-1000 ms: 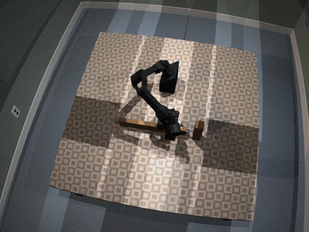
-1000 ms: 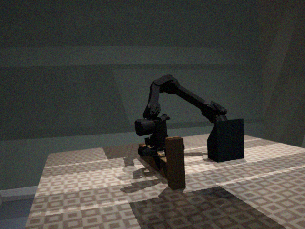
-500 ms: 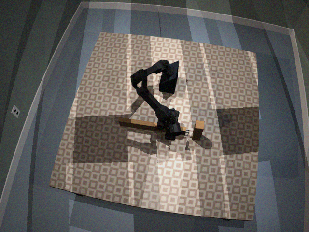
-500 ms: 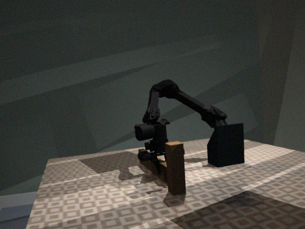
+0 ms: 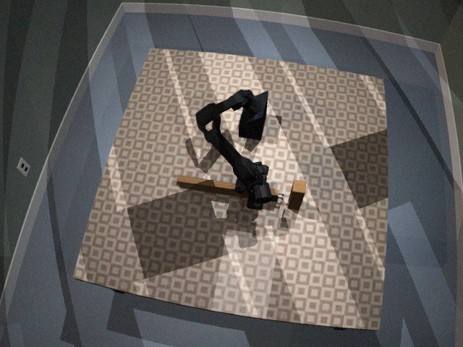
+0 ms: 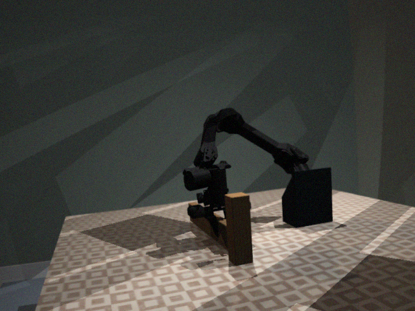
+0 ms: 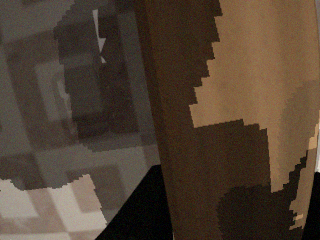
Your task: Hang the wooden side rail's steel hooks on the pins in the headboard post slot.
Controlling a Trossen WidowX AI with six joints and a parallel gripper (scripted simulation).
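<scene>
Right now my gripper tip is 150 mm to the right of the headboard post, 60 mm below it and 20 mm short of it.
</scene>
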